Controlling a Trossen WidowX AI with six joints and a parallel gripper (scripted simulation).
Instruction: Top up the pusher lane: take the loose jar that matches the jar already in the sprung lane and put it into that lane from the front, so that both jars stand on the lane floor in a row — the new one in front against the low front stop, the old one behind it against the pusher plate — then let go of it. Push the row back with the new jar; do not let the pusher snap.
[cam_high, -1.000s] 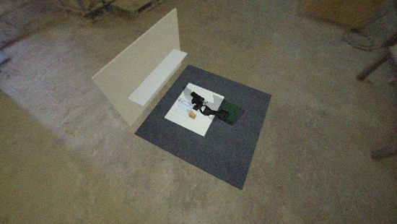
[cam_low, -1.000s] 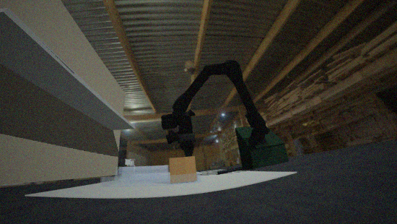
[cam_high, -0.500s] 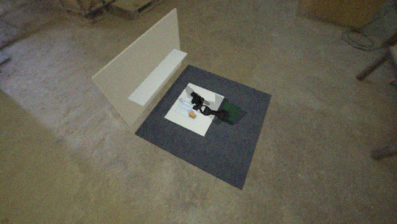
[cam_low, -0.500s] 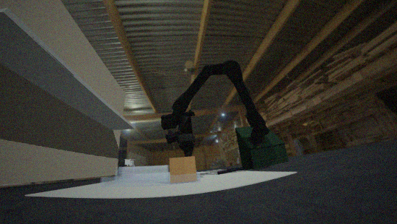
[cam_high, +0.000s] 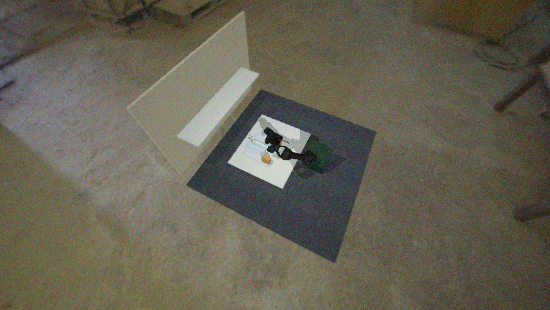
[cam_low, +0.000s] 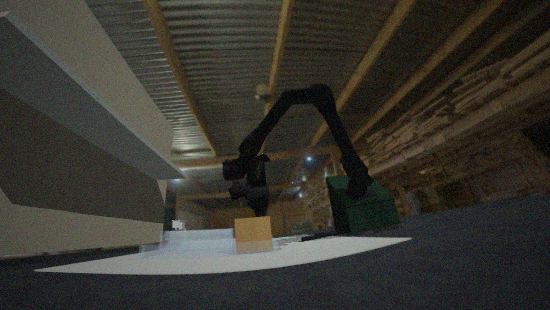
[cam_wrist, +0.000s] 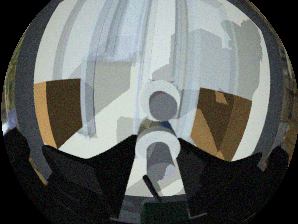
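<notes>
The grey mat lies 5 cm ahead of my gripper tip, 3 cm to the right of it and 5 cm below it. Also, from my gripper tip: clear pusher lane 14 cm ahead, 3 cm below; then grey shelf 50 cm ahead, 9 cm to the right, 31 cm above.
</notes>
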